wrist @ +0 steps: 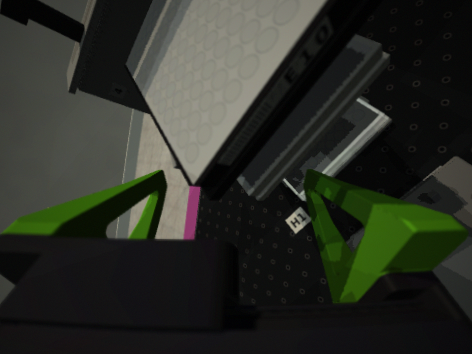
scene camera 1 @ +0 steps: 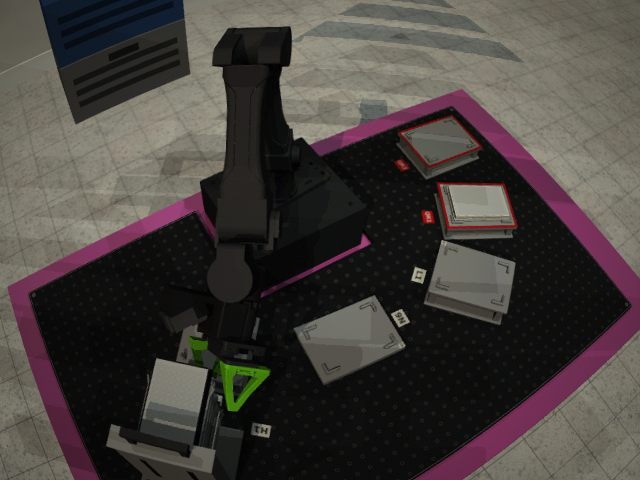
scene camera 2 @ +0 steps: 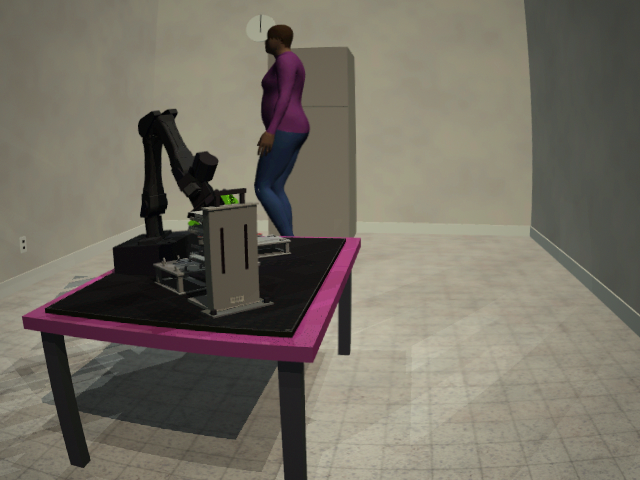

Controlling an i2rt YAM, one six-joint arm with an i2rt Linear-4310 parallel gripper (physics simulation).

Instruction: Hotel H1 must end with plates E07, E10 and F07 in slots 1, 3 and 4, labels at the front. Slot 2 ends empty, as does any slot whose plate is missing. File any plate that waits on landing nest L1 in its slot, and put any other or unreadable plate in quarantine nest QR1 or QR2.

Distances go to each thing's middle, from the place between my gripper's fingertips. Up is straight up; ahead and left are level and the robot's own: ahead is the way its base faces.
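Labels:
I see the grey nest N6 [scene camera 1: 340, 343], and it is 29 cm to the left of my hand, 17 cm below my hand and 2 cm behind my hand.

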